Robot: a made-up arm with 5 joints. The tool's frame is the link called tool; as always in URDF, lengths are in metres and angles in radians. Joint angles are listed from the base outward. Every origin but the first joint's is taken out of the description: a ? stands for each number. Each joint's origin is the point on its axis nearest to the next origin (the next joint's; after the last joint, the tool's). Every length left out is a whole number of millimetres.
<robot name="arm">
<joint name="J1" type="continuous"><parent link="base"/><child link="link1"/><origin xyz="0.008 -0.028 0.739"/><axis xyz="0 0 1"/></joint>
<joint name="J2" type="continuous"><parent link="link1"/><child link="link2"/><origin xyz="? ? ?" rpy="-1.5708 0 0"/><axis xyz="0 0 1"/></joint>
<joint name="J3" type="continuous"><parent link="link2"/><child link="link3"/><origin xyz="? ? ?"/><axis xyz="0 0 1"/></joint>
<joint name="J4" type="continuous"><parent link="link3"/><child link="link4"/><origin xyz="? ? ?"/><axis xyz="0 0 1"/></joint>
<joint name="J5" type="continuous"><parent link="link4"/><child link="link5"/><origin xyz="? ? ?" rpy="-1.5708 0 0"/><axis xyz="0 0 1"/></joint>
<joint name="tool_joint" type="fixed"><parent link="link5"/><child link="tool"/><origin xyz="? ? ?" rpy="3.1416 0 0"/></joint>
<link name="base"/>
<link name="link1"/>
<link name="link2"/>
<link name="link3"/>
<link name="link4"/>
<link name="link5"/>
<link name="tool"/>
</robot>
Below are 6 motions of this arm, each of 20 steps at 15 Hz.
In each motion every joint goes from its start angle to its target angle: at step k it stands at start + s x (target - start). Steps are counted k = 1, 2, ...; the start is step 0. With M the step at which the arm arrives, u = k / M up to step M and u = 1 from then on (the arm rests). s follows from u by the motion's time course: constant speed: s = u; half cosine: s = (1 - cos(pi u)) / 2; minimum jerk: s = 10 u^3 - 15 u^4 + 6 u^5.
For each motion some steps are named. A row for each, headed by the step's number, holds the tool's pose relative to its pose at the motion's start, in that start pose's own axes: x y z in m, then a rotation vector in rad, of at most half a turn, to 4 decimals.
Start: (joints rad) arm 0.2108 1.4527 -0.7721 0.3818 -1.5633
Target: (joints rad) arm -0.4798 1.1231 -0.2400 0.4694 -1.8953
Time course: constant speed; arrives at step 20
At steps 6, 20:
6: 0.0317 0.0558 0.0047 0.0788 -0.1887 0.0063
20: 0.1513 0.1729 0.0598 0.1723 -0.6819 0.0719

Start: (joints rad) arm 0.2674 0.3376 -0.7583 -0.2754 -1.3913
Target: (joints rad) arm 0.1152 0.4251 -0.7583 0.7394 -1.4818
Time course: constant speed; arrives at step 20
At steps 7, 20:
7: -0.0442 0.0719 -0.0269 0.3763 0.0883 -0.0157
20: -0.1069 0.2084 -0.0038 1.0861 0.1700 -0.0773

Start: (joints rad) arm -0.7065 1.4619 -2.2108 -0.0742 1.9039
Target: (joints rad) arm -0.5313 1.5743 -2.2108 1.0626 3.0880
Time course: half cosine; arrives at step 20
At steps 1, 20:
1: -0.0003 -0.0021 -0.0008 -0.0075 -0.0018 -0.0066
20: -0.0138 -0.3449 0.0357 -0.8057 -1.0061 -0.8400

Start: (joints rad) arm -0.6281 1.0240 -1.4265 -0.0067 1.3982
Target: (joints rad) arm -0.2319 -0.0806 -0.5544 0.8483 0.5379
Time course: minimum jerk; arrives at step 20
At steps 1, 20:
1: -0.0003 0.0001 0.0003 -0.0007 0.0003 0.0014
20: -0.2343 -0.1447 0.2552 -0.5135 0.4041 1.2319

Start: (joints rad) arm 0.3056 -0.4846 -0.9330 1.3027 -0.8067
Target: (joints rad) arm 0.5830 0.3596 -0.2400 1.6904 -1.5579
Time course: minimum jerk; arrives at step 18
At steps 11, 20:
11: -0.2691 0.3440 -0.4659 1.1479 0.7576 0.6209
20: -0.4762 0.4865 -0.4579 1.7293 0.9795 0.7102

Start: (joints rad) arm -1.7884 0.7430 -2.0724 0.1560 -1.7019
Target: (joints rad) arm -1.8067 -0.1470 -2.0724 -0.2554 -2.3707
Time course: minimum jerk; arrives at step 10
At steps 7, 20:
7: -0.0710 -0.4135 0.6198 -1.0042 0.4552 0.5051
20: -0.0741 -0.4289 0.7686 -1.1738 0.6113 0.5752

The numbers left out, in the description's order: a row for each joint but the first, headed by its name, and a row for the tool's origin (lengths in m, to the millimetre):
J2: -0.015 0.08 0
J3: 0.025 -0.24 0
J4: 0.143 0.57 0
J5: 0.086 0.161 0
tool: 0.017 -0.009 0

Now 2 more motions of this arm.
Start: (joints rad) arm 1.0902 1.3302 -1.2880 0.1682 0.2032
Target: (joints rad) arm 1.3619 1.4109 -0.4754 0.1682 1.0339
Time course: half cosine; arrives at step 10
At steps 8, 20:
8: -0.5922 -0.1860 -0.0486 -0.5669 0.5988 -0.5026
20: -0.6459 -0.2187 -0.0238 -0.6621 0.6309 -0.5507

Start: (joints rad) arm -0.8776 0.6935 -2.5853 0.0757 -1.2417
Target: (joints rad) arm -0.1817 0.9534 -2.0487 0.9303 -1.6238
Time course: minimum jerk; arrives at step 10
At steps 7, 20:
7: 0.2610 0.7332 0.2359 1.4325 -0.3387 0.5321
20: 0.2781 0.8321 0.3647 1.6840 -0.4361 0.7089

